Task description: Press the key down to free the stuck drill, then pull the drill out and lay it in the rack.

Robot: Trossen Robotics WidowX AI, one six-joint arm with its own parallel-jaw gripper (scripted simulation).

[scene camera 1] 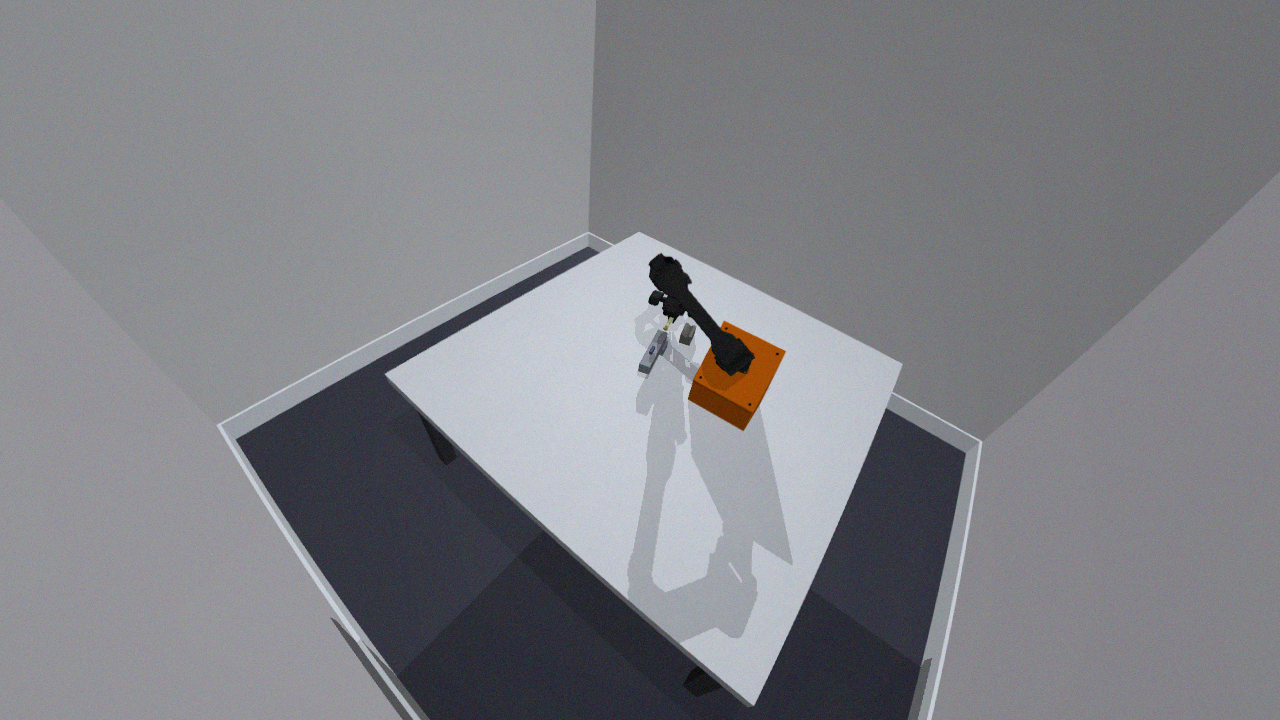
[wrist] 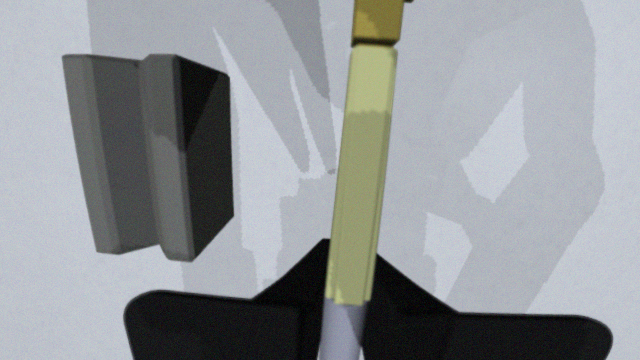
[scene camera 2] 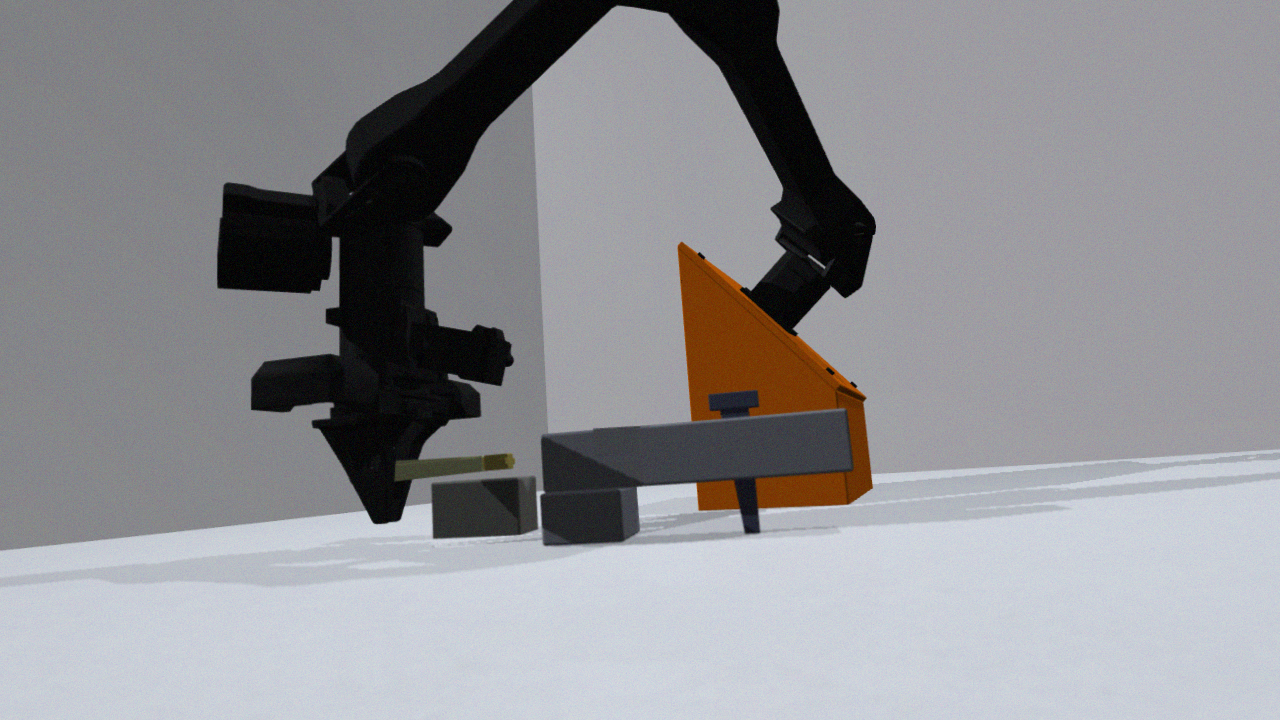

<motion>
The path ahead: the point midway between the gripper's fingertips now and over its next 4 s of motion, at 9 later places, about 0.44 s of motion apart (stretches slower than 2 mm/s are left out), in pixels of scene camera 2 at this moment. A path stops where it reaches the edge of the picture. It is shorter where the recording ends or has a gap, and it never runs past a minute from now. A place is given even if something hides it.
My gripper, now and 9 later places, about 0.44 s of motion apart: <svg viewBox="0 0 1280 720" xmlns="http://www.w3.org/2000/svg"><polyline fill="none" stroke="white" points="386,523 390,513 392,503 394,492 395,482 395,472 395,464 407,464 419,462 424,472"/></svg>
</motion>
